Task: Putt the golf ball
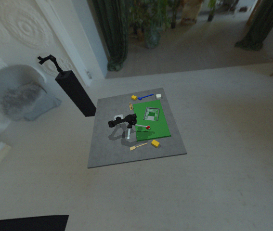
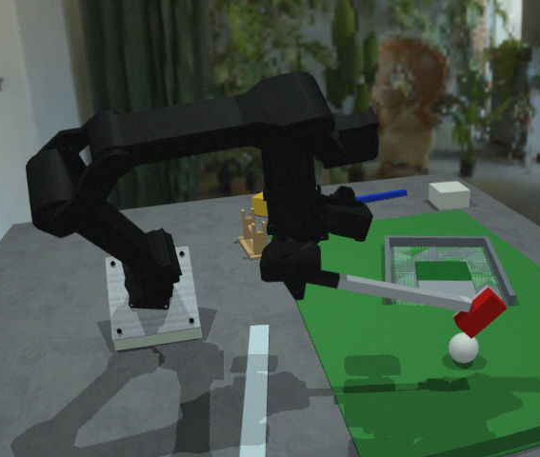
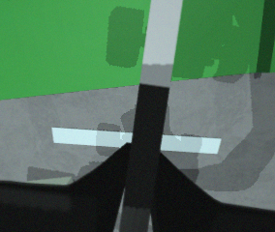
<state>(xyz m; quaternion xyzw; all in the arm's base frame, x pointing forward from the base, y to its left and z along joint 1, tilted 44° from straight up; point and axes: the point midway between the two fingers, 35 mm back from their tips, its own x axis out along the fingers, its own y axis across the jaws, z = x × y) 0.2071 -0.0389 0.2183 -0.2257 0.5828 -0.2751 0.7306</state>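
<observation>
Right now my gripper tip is 140 mm above the pale blue strip, 60 mm past it and 10 mm to the right of it. The rest, counted from my gripper tip: blue putter (690 mm to the left, 210 mm ahead, 130 mm below); wooden rack (480 mm to the left, 110 mm below, 50 mm behind); white golf ball (230 mm ahead, 120 mm below, 10 mm to the left).
</observation>
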